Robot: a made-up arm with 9 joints. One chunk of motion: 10 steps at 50 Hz.
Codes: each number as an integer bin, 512 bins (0 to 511) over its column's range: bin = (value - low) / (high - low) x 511, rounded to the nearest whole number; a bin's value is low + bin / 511 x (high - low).
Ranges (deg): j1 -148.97..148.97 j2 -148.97..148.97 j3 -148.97..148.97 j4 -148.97..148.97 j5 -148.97..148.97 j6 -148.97..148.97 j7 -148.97..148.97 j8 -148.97..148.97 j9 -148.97..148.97
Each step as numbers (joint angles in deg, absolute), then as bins.
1 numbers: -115.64 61.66 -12.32 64.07 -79.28 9.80 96.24 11.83 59.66
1 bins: 57 361 234 365 120 272 421 276 358
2 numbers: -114.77 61.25 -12.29 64.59 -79.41 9.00 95.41 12.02 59.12
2 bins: 59 361 234 366 119 271 419 276 357
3 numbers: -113.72 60.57 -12.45 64.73 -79.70 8.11 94.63 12.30 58.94
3 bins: 60 359 234 367 119 269 418 277 357
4 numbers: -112.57 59.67 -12.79 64.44 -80.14 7.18 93.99 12.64 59.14
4 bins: 62 358 234 366 118 268 417 277 357
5 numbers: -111.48 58.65 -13.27 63.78 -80.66 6.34 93.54 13.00 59.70
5 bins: 64 356 233 365 117 266 416 278 358
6 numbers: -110.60 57.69 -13.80 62.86 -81.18 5.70 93.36 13.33 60.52
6 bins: 66 354 232 363 116 265 416 278 359
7 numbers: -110.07 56.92 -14.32 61.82 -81.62 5.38 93.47 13.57 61.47
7 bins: 67 353 231 362 116 265 416 279 361
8 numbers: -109.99 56.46 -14.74 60.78 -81.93 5.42 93.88 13.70 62.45
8 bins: 67 352 230 360 115 265 417 279 363
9 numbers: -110.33 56.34 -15.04 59.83 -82.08 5.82 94.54 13.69 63.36
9 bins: 66 352 230 358 115 265 418 279 364
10 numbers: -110.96 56.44 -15.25 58.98 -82.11 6.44 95.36 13.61 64.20
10 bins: 65 352 229 357 115 267 419 279 366
